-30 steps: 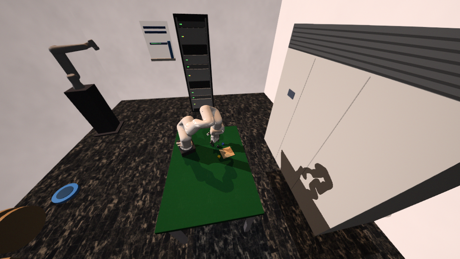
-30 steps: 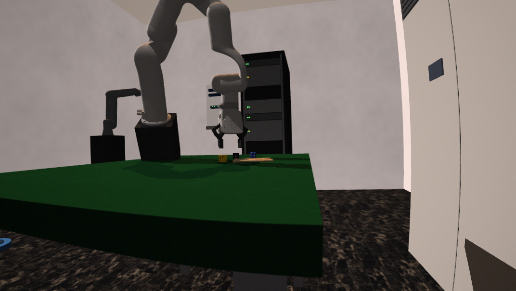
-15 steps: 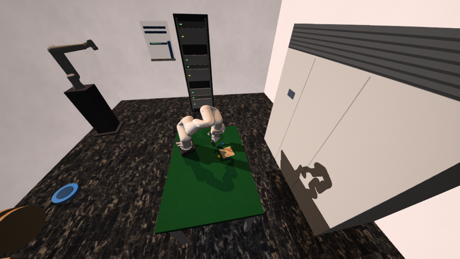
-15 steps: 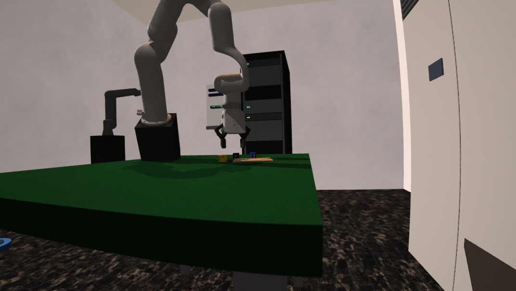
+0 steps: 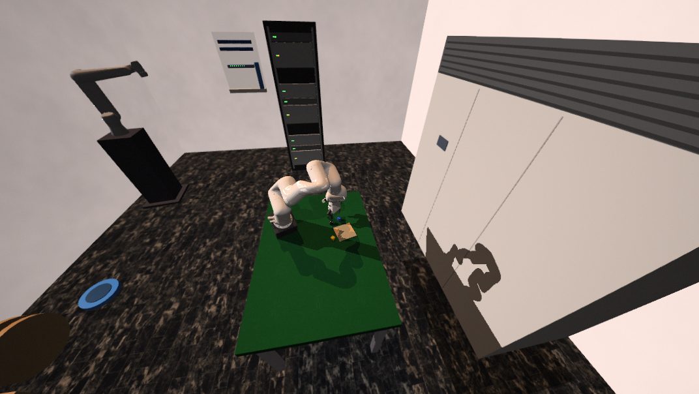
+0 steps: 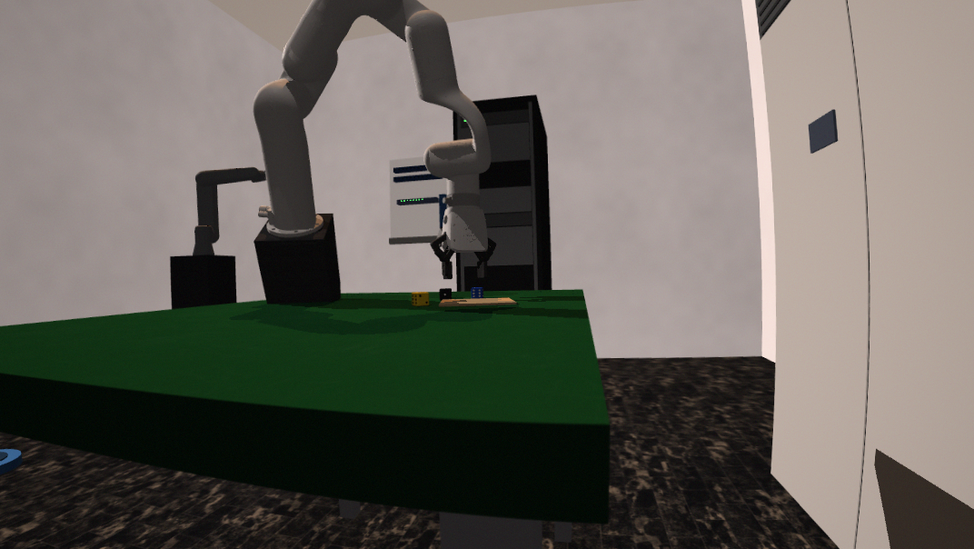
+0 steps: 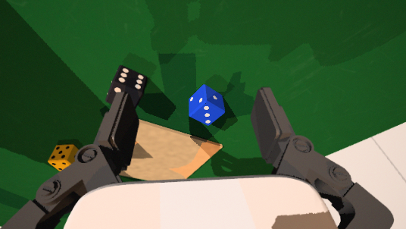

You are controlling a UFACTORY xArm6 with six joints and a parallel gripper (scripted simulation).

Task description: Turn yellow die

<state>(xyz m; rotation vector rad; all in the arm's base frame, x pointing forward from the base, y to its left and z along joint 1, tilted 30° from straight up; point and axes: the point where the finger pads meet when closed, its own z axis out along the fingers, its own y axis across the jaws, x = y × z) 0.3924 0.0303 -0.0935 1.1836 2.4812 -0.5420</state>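
Right now my hand is 30 mm short of the blue die, 20 mm to the left of it and 40 mm above it. The rest, counted from my hand: black die (40 mm behind, 40 mm to the right, 40 mm below); then yellow die (60 mm behind, 200 mm to the right, 40 mm below); then mat (40 mm ahead, 150 mm to the right, 50 mm below).
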